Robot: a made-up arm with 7 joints.
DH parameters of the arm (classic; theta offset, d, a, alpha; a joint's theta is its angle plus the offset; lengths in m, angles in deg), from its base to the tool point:
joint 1: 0 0.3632 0 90
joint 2: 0 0.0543 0 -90
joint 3: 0 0.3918 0.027 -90
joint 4: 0 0.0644 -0.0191 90
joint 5: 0 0.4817 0 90
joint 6: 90 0.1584 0.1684 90
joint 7: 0 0.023 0 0
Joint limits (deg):
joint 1: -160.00..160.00
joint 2: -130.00..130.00
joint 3: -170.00..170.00
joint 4: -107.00..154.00
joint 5: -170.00..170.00
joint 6: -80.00..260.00
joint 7: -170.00..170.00
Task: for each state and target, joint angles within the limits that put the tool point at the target. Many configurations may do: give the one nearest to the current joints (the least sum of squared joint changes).
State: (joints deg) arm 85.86 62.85 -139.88 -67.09 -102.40 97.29 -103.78
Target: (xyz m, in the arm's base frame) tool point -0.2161 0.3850 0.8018
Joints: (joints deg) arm 92.74 17.53 -128.28 -82.60 -95.40 83.60 -103.78
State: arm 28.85 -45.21 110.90 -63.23 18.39 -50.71 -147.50
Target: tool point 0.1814 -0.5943 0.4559
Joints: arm -13.71 -42.63 91.83 -107.00 -29.76 -68.61 -147.50
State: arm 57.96 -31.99 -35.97 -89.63 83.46 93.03 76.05
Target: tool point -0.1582 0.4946 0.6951
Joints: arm 54.42 -65.68 -80.18 -103.92 94.48 92.03 76.05
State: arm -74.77 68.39 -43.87 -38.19 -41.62 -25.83 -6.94
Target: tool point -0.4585 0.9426 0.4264
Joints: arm -69.06 82.16 -40.93 2.67 -40.26 -4.74 -6.94
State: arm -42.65 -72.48 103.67 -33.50 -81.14 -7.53 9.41
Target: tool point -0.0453 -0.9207 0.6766
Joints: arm -55.38 -63.08 96.99 -38.14 -83.69 -4.87 9.41
